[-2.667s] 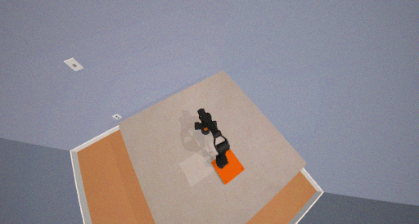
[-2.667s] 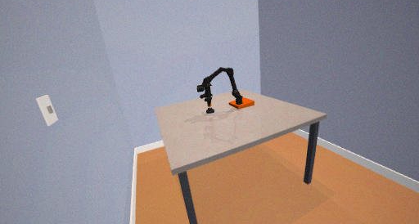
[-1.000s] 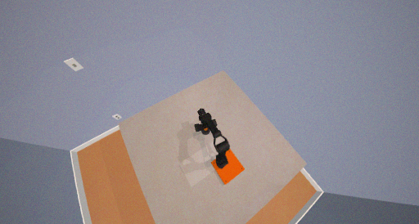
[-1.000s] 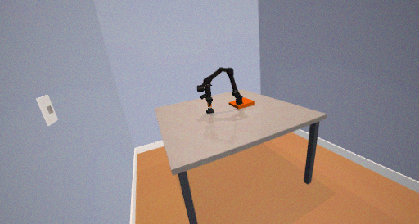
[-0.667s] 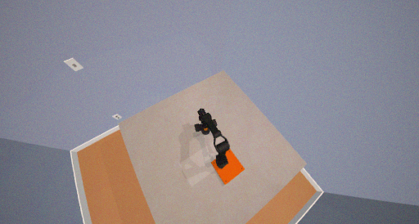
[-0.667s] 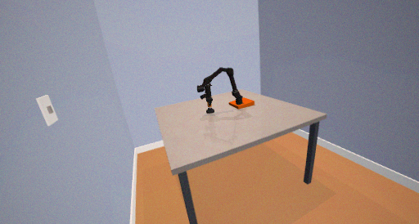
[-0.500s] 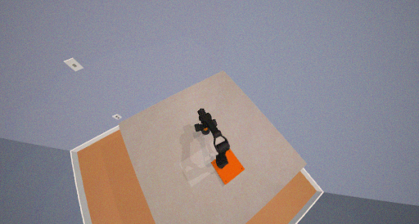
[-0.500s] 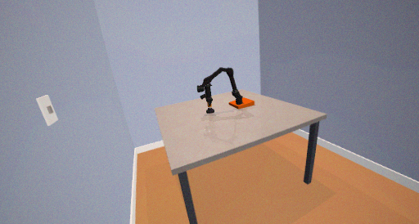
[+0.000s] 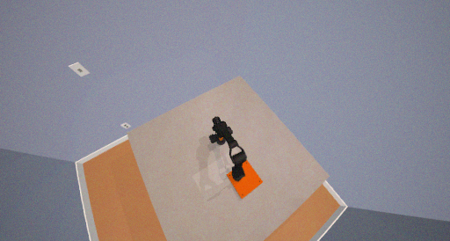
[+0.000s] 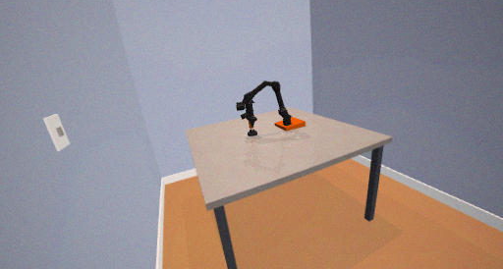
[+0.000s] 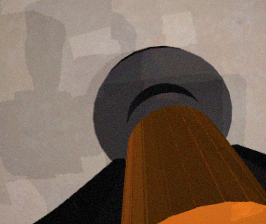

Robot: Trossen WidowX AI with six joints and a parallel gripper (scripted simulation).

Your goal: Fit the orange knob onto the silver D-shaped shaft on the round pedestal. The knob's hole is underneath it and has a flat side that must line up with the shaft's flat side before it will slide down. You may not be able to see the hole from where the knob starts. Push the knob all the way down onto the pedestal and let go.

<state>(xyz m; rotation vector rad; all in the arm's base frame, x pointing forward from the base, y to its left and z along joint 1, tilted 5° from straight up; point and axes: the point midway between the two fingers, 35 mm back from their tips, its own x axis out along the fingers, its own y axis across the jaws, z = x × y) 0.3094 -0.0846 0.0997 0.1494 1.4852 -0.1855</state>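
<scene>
The orange knob lies 30 mm above my gripper tip. The rest, counted from my gripper tip: dark round pedestal 40 mm below.
</scene>
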